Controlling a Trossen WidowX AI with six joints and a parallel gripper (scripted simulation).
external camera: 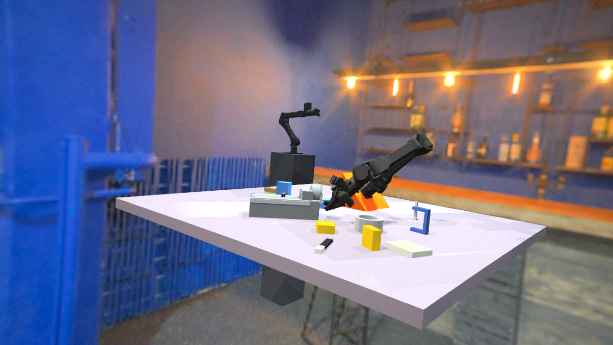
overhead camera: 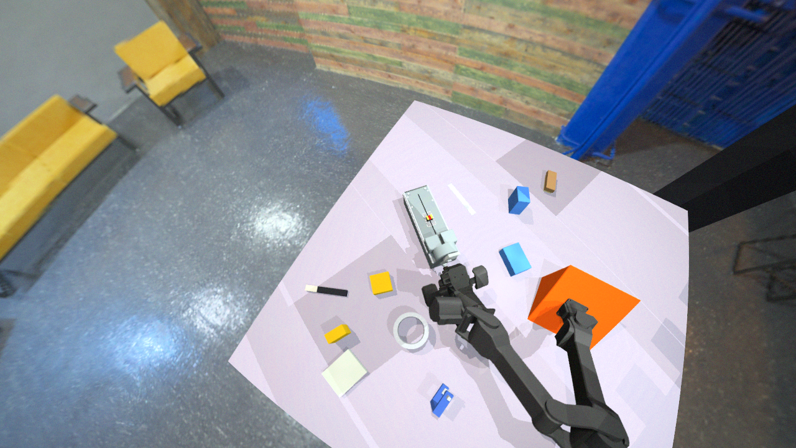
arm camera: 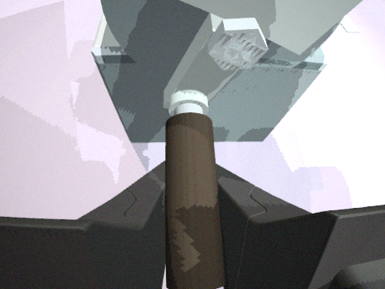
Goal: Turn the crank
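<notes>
Now: the brown crank handle 3 cm above my gripper tip, 1 cm to the left of it and 1 cm behind it. Also, from my gripper tip: metal strip: 28 cm to the right, 6 cm ahead, 3 cm below; blue clamp: 32 cm to the left, 15 cm behind, 2 cm above; red pointer: 12 cm to the right, 12 cm ahead, 5 cm above.
</notes>
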